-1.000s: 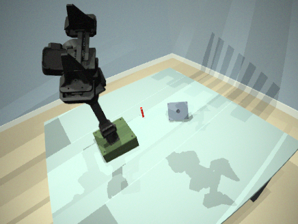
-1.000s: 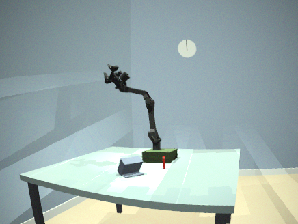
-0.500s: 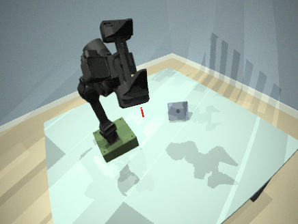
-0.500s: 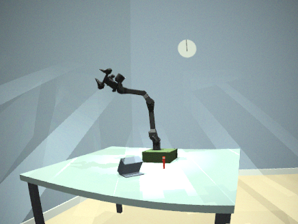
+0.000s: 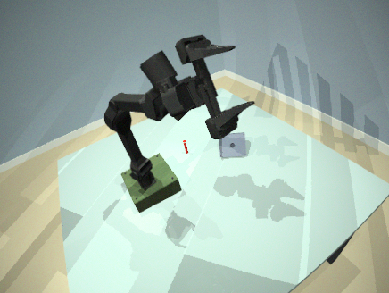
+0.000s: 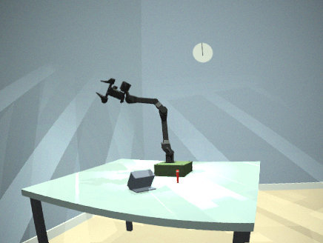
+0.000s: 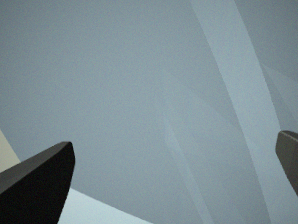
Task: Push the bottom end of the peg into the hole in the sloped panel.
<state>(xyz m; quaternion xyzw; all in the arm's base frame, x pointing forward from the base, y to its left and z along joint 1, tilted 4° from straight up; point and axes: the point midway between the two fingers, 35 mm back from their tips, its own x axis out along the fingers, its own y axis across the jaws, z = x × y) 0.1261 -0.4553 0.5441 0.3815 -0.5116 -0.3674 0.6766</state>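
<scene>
Right now the red peg is 19 cm ahead of my gripper tip, 60 cm to the left of it and 58 cm below it. From my gripper tip the other things lie so: grey sloped panel (35 cm ahead, 41 cm to the left, 58 cm below).
</scene>
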